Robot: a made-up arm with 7 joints.
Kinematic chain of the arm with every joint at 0, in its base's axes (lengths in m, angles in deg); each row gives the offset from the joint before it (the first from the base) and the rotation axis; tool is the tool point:
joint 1: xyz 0 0 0.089 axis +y
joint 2: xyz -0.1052 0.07 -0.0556 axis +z
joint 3: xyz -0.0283 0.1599 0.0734 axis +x
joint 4: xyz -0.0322 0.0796 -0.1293 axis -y
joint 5: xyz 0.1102 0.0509 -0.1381 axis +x
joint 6: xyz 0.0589 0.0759 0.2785 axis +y
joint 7: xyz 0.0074 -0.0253 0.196 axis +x
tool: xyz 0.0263 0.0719 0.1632
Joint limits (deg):
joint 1: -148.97..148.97
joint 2: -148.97..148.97
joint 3: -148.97..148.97
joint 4: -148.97..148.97
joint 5: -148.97..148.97
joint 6: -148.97..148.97
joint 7: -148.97..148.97
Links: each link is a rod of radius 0.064 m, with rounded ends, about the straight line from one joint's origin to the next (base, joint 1, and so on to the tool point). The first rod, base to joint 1, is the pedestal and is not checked.
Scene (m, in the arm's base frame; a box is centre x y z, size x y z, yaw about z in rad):
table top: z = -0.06
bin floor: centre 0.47 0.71 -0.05 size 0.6 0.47 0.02 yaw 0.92
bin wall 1: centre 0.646 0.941 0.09 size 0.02 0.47 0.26 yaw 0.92
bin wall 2: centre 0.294 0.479 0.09 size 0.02 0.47 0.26 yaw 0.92
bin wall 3: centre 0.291 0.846 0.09 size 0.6 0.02 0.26 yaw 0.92
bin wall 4: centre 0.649 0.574 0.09 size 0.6 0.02 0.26 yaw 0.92
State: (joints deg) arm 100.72 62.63 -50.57 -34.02 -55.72 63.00 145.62
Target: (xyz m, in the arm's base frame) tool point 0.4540 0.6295 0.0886
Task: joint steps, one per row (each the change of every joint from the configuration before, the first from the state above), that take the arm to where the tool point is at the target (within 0.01 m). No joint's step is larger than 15 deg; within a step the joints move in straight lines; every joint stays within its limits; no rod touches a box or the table.
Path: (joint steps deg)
1: 9.65 -2.38 13.36 8.06 -1.04 -5.18 -8.73
2: 9.65 -2.39 13.37 8.05 -1.04 -5.18 -8.73
3: 9.65 -2.38 13.36 8.06 -1.05 -5.19 -8.72
4: 9.65 -2.39 13.37 8.06 -1.04 -5.18 -8.73
5: 9.65 -2.38 13.36 8.06 -1.04 -5.18 -8.73

